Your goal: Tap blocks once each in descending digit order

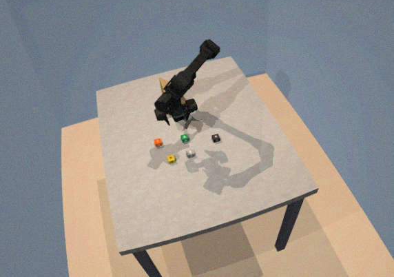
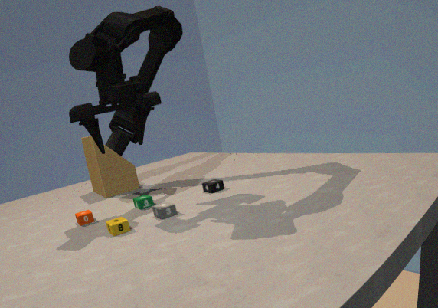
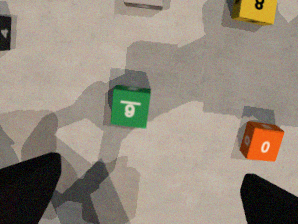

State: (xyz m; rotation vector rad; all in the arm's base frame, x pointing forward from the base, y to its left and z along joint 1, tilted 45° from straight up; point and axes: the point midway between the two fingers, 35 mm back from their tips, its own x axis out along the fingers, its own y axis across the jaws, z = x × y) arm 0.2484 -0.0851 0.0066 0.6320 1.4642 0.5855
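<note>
Now: gripper tip 100 mm short of the yellow block, 80 mm to the left of it and 120 mm above it. Also, from my gripper tip: orange block (30 mm behind, 110 mm to the right, 120 mm below); then green block (20 mm to the left, 120 mm below); then grey block (100 mm ahead, 20 mm to the left, 120 mm below).
</note>
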